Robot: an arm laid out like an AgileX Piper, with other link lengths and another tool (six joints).
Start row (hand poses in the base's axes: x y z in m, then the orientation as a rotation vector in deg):
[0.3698, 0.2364, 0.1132, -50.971, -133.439, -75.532]
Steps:
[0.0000, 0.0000, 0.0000, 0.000, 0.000, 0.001]
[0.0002, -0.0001, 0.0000, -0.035, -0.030, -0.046]
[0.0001, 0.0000, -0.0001, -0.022, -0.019, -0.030]
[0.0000, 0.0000, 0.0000, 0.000, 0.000, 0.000]
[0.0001, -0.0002, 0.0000, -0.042, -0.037, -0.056]
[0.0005, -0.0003, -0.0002, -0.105, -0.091, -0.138]
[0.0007, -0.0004, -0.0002, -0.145, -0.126, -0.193]
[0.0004, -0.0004, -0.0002, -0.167, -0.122, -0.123]
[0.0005, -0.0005, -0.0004, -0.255, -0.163, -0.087]
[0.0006, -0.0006, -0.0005, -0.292, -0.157, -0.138]
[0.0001, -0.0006, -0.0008, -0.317, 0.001, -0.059]
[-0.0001, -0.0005, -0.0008, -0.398, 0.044, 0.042]
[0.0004, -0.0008, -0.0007, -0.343, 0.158, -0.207]
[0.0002, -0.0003, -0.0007, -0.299, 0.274, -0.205]
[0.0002, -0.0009, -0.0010, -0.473, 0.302, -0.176]
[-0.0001, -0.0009, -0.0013, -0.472, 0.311, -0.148]
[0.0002, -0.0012, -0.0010, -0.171, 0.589, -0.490]
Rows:
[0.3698, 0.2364, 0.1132, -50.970, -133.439, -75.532]
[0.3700, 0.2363, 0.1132, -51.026, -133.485, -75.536]
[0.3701, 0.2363, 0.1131, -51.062, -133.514, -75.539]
[0.3701, 0.2363, 0.1131, -51.062, -133.514, -75.539]
[0.3702, 0.2361, 0.1131, -51.129, -133.570, -75.545]
[0.3707, 0.2358, 0.1129, -51.296, -133.709, -75.557]
[0.3714, 0.2354, 0.1127, -51.530, -133.900, -75.574]
[0.3718, 0.2350, 0.1125, -51.683, -134.118, -75.537]
[0.3723, 0.2345, 0.1121, -51.797, -134.448, -75.424]
[0.3729, 0.2339, 0.1116, -51.990, -134.797, -75.286]
[0.3730, 0.2333, 0.1108, -52.160, -135.061, -74.971]
[0.3729, 0.2328, 0.1100, -52.241, -135.377, -74.498]
[0.3733, 0.2320, 0.1093, -52.679, -135.519, -74.090]
[0.3735, 0.2317, 0.1086, -53.151, -135.535, -73.640]
[0.3737, 0.2308, 0.1076, -53.648, -135.681, -72.971]
[0.3736, 0.2299, 0.1063, -54.111, -135.821, -72.284]
[0.3738, 0.2287, 0.1053, -55.041, -135.428, -71.830]

